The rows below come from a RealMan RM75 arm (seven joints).
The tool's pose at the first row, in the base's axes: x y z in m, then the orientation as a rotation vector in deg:
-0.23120, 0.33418, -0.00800, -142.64, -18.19, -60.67
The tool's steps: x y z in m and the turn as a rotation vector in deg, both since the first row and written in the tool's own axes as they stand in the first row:
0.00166, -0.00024, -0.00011, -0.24, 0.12, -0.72
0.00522, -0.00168, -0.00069, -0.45, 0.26, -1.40
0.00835, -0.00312, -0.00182, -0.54, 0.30, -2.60
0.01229, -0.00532, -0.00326, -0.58, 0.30, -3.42
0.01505, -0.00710, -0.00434, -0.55, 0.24, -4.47
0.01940, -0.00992, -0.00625, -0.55, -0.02, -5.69
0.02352, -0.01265, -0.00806, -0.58, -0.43, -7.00
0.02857, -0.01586, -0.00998, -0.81, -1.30, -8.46
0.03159, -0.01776, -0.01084, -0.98, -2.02, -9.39
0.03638, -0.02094, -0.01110, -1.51, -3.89, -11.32
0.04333, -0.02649, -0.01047, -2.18, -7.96, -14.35
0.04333, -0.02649, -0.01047, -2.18, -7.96, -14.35
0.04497, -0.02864, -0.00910, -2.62, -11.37, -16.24
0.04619, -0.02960, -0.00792, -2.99, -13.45, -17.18
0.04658, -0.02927, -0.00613, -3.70, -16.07, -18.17
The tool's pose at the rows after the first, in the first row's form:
-0.23022, 0.33442, -0.00666, -142.84, -18.97, -61.20
-0.22867, 0.33560, -0.00330, -143.00, -19.70, -61.73
-0.22776, 0.33650, 0.00010, -143.15, -21.19, -62.28
-0.22677, 0.33798, 0.00449, -143.24, -22.23, -62.62
-0.22621, 0.33920, 0.00767, -143.31, -23.62, -62.94
-0.22546, 0.34103, 0.01283, -143.53, -25.28, -63.09
-0.22477, 0.34281, 0.01773, -143.86, -27.10, -63.10
-0.22369, 0.34502, 0.02352, -144.63, -29.17, -62.67
-0.22285, 0.34645, 0.02679, -145.23, -30.54, -62.19
-0.22088, 0.34938, 0.03134, -146.83, -33.45, -60.77
-0.21773, 0.35492, 0.03758, -149.72, -38.48, -56.92
-0.21773, 0.35492, 0.03758, -149.72, -38.48, -56.92
-0.21652, 0.35753, 0.03853, -151.90, -41.91, -53.29
-0.21528, 0.35898, 0.03895, -153.27, -43.68, -50.99
-0.21377, 0.35952, 0.03802, -155.19, -45.57, -48.06

